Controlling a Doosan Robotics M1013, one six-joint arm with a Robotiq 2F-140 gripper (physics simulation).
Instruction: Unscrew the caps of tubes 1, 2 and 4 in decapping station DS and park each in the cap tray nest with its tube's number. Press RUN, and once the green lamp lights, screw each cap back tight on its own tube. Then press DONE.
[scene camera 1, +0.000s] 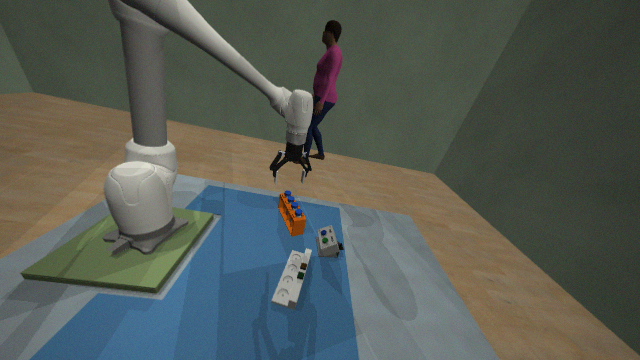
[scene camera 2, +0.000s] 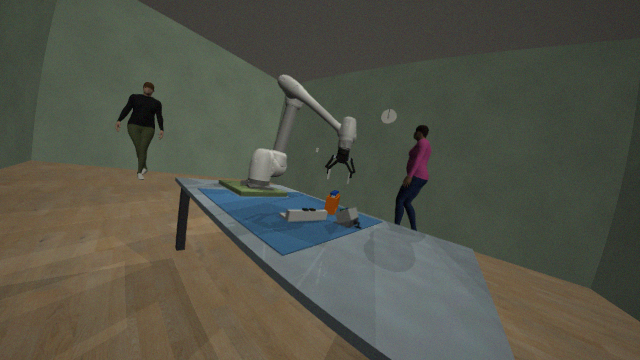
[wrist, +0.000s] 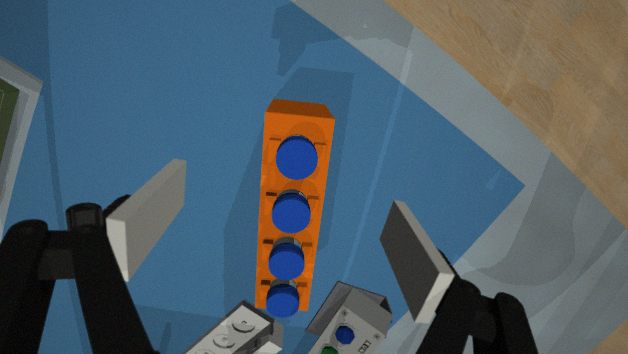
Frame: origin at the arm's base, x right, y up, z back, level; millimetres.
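Where they show: gripper, fingertip midpoint: (scene camera 1: 289, 182) (scene camera 2: 337, 181) (wrist: 289, 203); arm's base at its link origin: (scene camera 1: 150, 230) (scene camera 2: 257, 186).
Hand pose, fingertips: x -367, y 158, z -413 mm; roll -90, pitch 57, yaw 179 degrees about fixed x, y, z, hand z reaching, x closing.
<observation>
Things, the pixels of their centre, and the offset from my fingertips. "spot": a spot on its surface instead. Level surfaces: height alone.
- orange station at the middle of its body: (wrist: 289, 207) (scene camera 1: 291, 212) (scene camera 2: 332, 202) dx +52, dy -133, dz -48 mm
- white cap tray at the middle of its body: (scene camera 1: 294, 272) (scene camera 2: 304, 212) dx +347, dy -158, dz -166 mm
- dark green block at a spot on its surface: (scene camera 1: 300, 275) spot: dx +369, dy -131, dz -194 mm
- grey button box at the middle of its body: (wrist: 348, 335) (scene camera 1: 328, 240) (scene camera 2: 347, 215) dx +152, dy -143, dz -262 mm
- blue button at the middle of its body: (wrist: 345, 334) dx +138, dy -121, dz -234 mm
- green button at a spot on its surface: (wrist: 330, 350) spot: dx +173, dy -117, dz -240 mm
- blue mat at its surface level: dy -184 mm
The orange station (scene camera 1: 298, 228) (scene camera 2: 332, 205) (wrist: 300, 107) holds a row of tubes with four blue caps (wrist: 296, 157), all seated; tube numbers are unreadable. The white cap tray (scene camera 1: 286, 301) (scene camera 2: 306, 216) (wrist: 246, 311) has round nests that look empty in scene camera 1; its near end is cut off in the wrist view. A dark green block (scene camera 1: 300, 275) and a dark brown one (scene camera 1: 303, 266) sit on its side, neither glowing. The grey button box (scene camera 1: 328, 248) (scene camera 2: 346, 217) (wrist: 367, 312) has a blue button (wrist: 345, 335) and a green button (wrist: 330, 350). My gripper (scene camera 1: 289, 180) (scene camera 2: 338, 179) (wrist: 289, 202) is open and empty above the station.
The station, tray and box stand close together on the blue mat (scene camera 1: 240, 320) (scene camera 2: 280, 245) (wrist: 150, 100). The arm's base is on a green plate (scene camera 1: 65, 265) (scene camera 2: 239, 188). A person in pink (scene camera 1: 327, 75) (scene camera 2: 420, 159) stands beyond the table; another in black (scene camera 2: 144, 111) is behind at left.
</observation>
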